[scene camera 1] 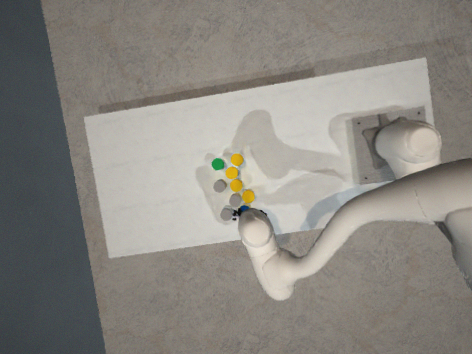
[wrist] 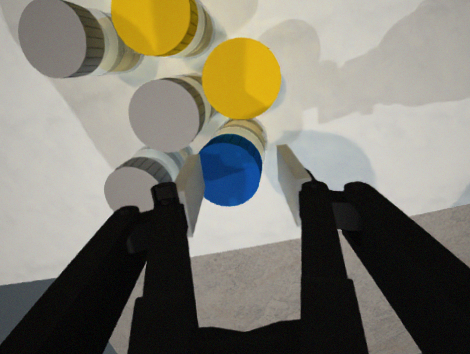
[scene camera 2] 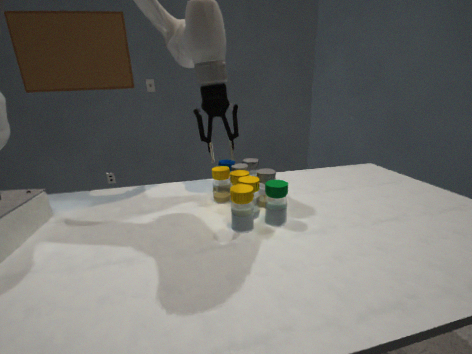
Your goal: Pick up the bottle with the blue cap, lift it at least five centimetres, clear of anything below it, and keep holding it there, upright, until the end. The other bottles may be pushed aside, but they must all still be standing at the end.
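Frame: origin at the arm's base, x ahead, y left, z up, level; metres.
Where they show: gripper, fingertip midpoint: [wrist: 239,167] [scene camera 2: 222,160].
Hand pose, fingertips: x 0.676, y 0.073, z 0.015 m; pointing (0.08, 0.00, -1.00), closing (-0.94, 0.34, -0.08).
Note:
Things, the pixels of their top centre, and the offset from my fingertips. Level surfaces: height alone.
- blue-capped bottle at its top centre: [wrist: 230,176] [scene camera 2: 225,161] [scene camera 1: 244,212] 0.011 m ahead, 0.005 m left, 0.004 m down
- yellow-capped bottle at its top centre: [wrist: 241,80] [scene camera 2: 220,168] [scene camera 1: 248,196] 0.027 m back, 0.054 m right, 0.008 m down
- green-capped bottle at its top centre: [scene camera 2: 276,183] [scene camera 1: 217,164] 0.054 m ahead, 0.238 m right, 0.008 m down
- third grey-capped bottle at its top centre: [wrist: 51,39] [scene camera 2: 266,171] [scene camera 1: 219,186] 0.081 m ahead, 0.141 m right, 0.008 m down
- white table at its surface level: 0.113 m down
The blue-capped bottle [scene camera 1: 244,208] [scene camera 2: 226,163] [wrist: 231,172] stands at the cluster's edge, mostly hidden behind other bottles in scene camera 2. My gripper [scene camera 1: 250,212] [scene camera 2: 223,156] [wrist: 239,167] is partly open and empty, pointing down, with its fingertips just above cap height. In the wrist view the blue cap shows between the pads, closer to the left one. A yellow-capped bottle [scene camera 1: 248,196] [scene camera 2: 220,173] [wrist: 242,77] and a grey-capped bottle [scene camera 1: 235,200] [wrist: 165,115] stand close beside it. Another grey-capped bottle [scene camera 1: 226,214] [wrist: 131,189] stands outside the left finger.
A green-capped bottle [scene camera 1: 218,164] [scene camera 2: 276,189], more yellow-capped bottles [scene camera 1: 236,159] [scene camera 2: 242,193] and a third grey-capped bottle [scene camera 1: 220,186] [scene camera 2: 266,175] stand upright on the white table [scene camera 1: 150,150] [scene camera 2: 350,260]. The table's edge is near the blue-capped bottle.

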